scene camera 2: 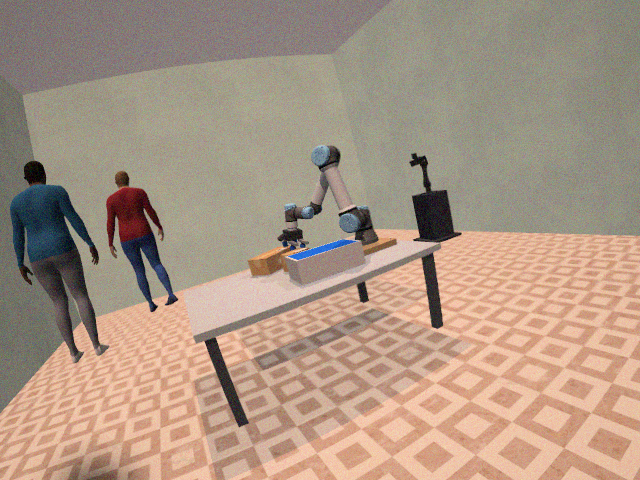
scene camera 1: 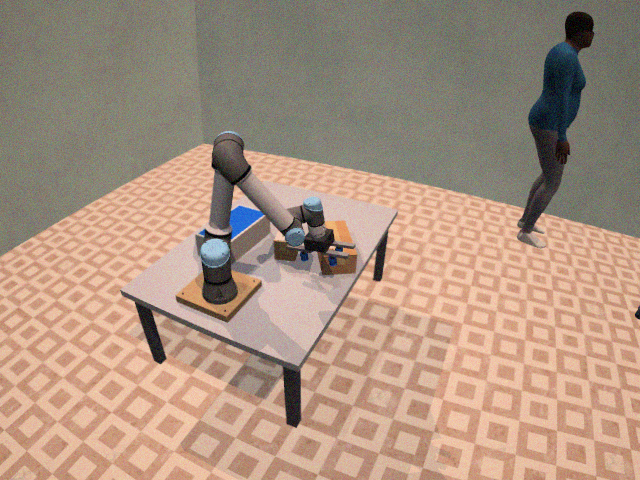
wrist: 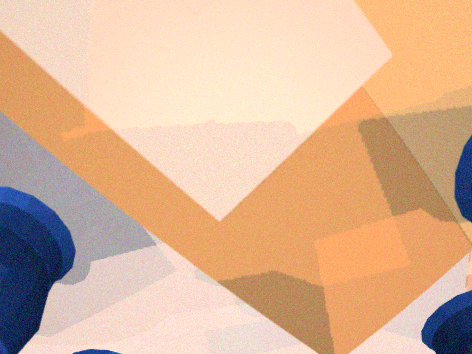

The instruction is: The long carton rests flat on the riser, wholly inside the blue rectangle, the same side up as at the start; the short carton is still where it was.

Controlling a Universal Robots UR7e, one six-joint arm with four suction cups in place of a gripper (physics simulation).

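Note:
The long carton lies flat on the table, and its pale label fills the wrist view. My suction tool sits low on the carton's near end. Its far cups rest on the carton top. Two blue cups hang off the edge over the table, and one of them shows in the wrist view. The short carton lies close beside the long one, partly hidden by the arm. The grey riser with the blue rectangle on top stands near the arm's base.
The arm's base stands on a wooden plate at the table's front. One person walks at the right. Two people are beyond the table. A black pedestal stands behind the table.

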